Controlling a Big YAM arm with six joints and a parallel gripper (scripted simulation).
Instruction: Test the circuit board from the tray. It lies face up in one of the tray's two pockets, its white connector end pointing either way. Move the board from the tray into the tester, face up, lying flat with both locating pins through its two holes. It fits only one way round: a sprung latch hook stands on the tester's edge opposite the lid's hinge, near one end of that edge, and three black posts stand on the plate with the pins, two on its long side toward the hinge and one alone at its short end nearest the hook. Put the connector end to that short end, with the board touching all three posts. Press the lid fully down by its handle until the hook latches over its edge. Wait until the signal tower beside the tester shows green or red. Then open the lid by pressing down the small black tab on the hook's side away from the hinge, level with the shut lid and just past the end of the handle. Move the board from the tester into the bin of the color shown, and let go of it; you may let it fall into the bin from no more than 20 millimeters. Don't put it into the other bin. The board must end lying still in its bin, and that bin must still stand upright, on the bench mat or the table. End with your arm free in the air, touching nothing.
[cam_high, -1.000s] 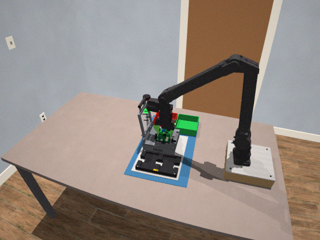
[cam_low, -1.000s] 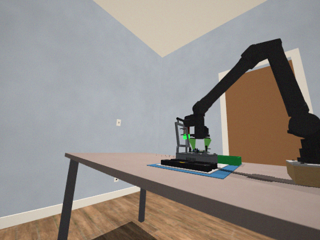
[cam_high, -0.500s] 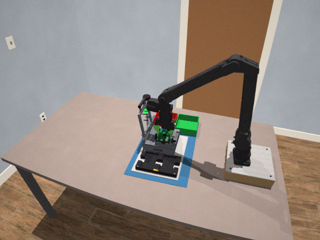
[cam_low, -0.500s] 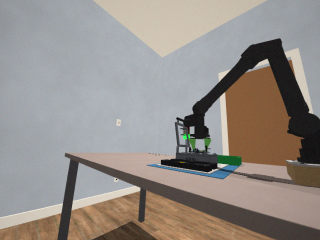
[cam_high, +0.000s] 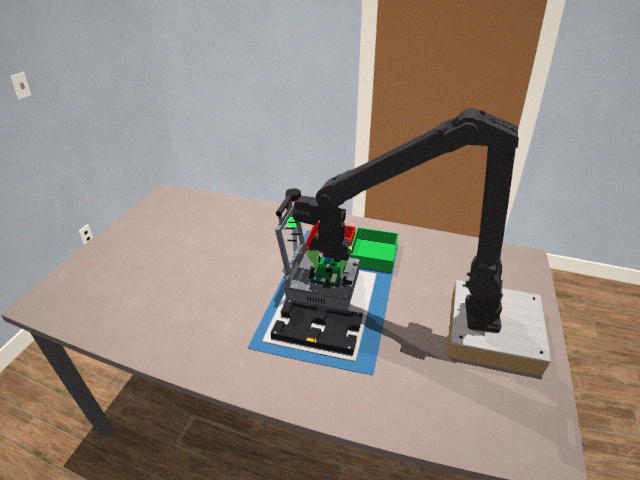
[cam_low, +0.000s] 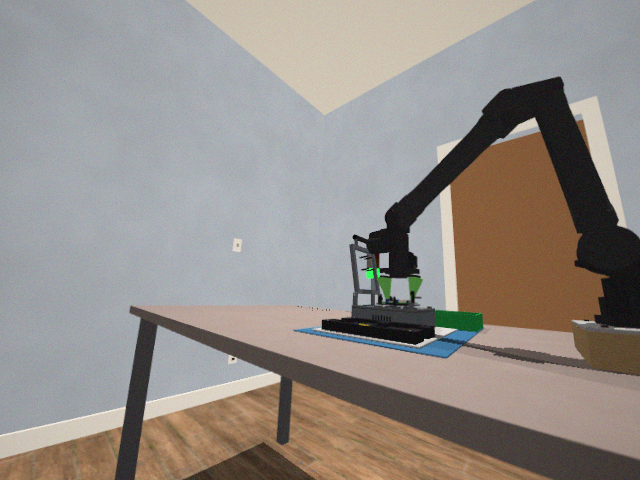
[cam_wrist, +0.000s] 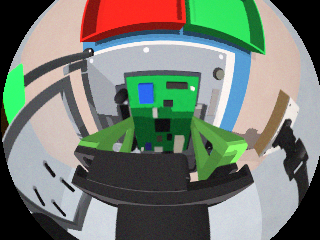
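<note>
Right now my hand is right at the green circuit board. Also, from my hand: red bin 20 cm to the right, 6 cm below, 4 cm ahead; then tester plate 1 cm to the left, 1 cm below, 1 cm ahead; then tester lid 11 cm ahead, 11 cm above.
</note>
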